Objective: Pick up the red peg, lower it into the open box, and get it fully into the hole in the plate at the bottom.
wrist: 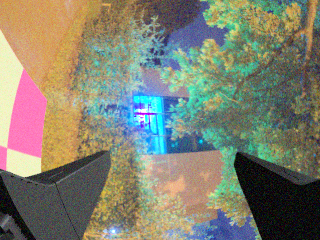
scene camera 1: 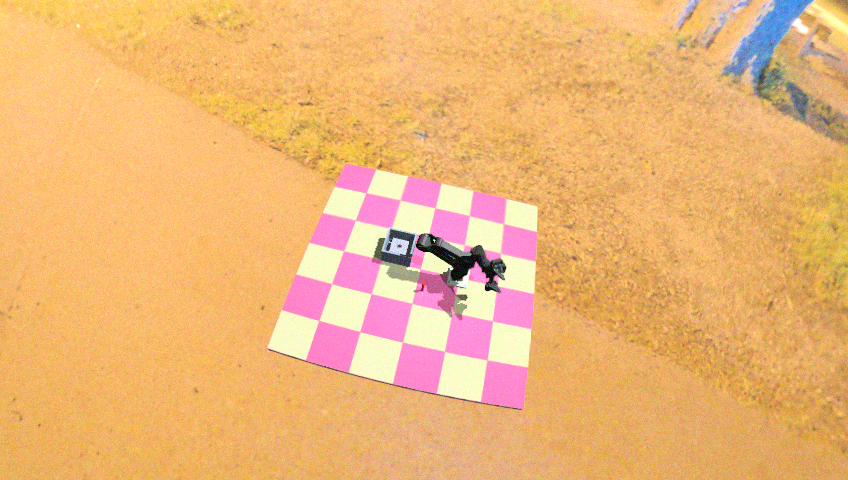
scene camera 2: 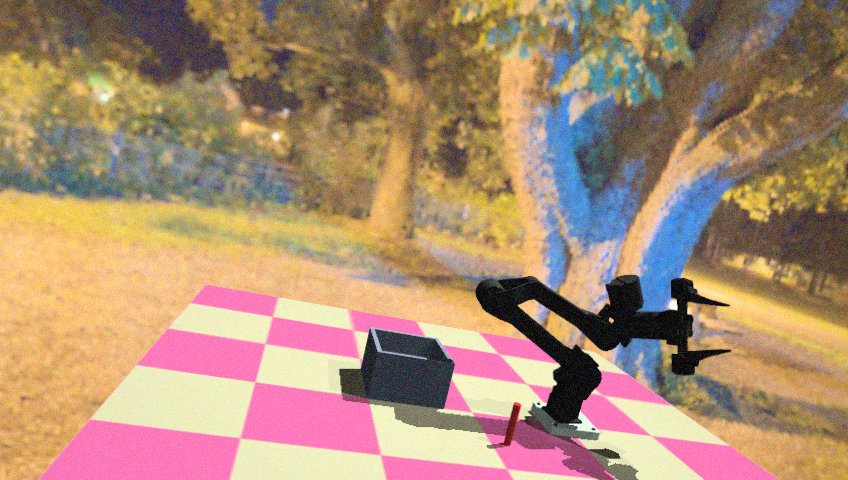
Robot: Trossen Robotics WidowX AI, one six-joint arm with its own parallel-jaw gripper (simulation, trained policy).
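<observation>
Scene camera 2 gives me a sight of my gripper (scene camera 2: 730, 327). In the wrist view, too, I find the gripper (wrist: 173, 159).
</observation>
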